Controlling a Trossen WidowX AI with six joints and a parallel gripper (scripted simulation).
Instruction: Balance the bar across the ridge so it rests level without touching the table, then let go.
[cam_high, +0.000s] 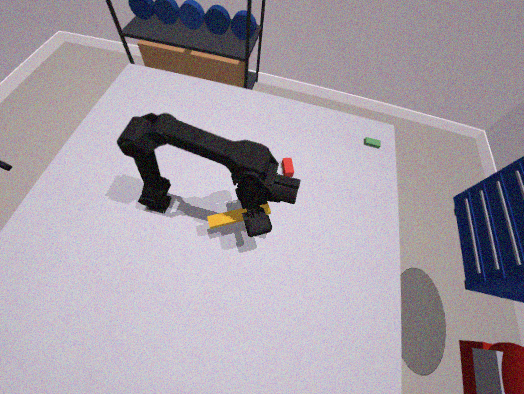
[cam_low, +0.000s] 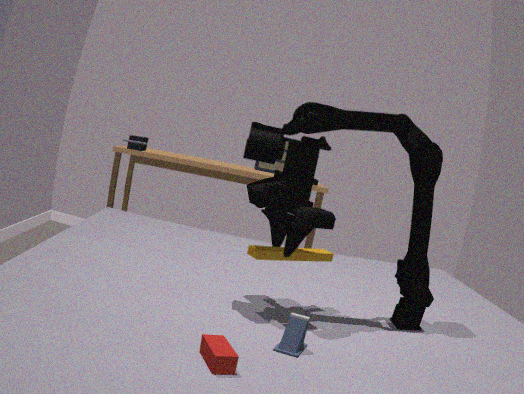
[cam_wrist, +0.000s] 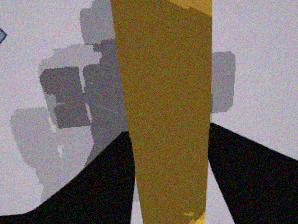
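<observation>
Now: gripper tip 30 mm past the yellow bar and 10 mm to the left of it. Round my gripper tip: green block: 430 mm ahead, 500 mm to the left, 110 mm below; red block: 90 mm ahead, 260 mm to the left, 100 mm below.
</observation>
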